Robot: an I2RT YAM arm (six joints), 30 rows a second.
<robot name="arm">
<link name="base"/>
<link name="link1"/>
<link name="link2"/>
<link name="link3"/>
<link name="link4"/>
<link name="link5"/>
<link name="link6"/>
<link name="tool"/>
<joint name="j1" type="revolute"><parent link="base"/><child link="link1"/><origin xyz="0 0 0.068" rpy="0 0 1.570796"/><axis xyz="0 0 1"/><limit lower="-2.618" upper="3.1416"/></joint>
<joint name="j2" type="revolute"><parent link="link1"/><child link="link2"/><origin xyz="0.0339 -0.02 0.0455" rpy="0 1.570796 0"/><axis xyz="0 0 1"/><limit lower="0" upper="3.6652"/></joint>
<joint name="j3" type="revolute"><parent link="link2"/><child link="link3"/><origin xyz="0 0.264 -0.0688" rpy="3.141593 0 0"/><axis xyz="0 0 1"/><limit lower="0" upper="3.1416"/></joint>
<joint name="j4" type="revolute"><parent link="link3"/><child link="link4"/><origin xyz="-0.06 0.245 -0.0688"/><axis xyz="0 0 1"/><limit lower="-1.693" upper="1.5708"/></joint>
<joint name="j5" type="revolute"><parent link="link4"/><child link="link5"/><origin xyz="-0.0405 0.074 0.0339" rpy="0 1.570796 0"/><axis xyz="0 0 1"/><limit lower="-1.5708" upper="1.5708"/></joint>
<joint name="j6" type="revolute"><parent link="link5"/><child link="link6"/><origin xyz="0 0.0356 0.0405" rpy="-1.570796 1.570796 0"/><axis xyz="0 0 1"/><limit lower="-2.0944" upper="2.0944"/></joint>
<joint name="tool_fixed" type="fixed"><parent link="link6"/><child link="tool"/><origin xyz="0 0 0" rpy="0 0 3.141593"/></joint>
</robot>
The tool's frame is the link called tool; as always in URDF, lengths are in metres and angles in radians.
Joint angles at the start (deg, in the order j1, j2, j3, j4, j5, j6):
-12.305 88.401 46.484 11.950 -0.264 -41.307
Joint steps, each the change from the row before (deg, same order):
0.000 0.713 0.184 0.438 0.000 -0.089
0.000 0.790 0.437 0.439 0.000 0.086
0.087 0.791 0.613 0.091 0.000 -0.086
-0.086 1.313 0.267 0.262 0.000 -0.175
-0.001 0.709 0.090 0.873 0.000 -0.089
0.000 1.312 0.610 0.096 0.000 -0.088
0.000 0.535 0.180 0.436 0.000 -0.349
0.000 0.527 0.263 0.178 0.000 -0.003
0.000 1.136 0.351 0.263 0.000 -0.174
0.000 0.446 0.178 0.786 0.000 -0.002
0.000 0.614 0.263 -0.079 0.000 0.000
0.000 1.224 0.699 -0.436 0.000 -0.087
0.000 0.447 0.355 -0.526 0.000 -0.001
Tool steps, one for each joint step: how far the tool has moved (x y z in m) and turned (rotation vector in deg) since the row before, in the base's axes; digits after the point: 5 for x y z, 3 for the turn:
0.00204 -0.00045 -0.00213 -0.056 0.105 0.045
0.00290 -0.00063 -0.00119 0.055 -0.100 -0.043
0.00322 -0.00018 -0.00085 -0.054 0.100 0.130
0.00283 -0.00114 -0.00543 0.019 0.797 0.003
0.00208 -0.00046 -0.00206 -0.129 -0.232 0.044
0.00375 -0.00082 -0.00399 0.055 0.608 0.045
0.00168 -0.00037 -0.00138 -0.309 -0.017 0.181
0.00168 -0.00037 -0.00133 0.016 0.085 0.002
0.00276 -0.00060 -0.00428 -0.034 0.541 0.091
0.00187 -0.00041 -0.00037 -0.112 -0.506 0.001
0.00149 -0.00033 -0.00234 0.092 0.420 0.000
0.00324 -0.00071 -0.00425 0.133 0.954 0.046
0.00114 -0.00025 -0.00164 0.131 0.604 0.001

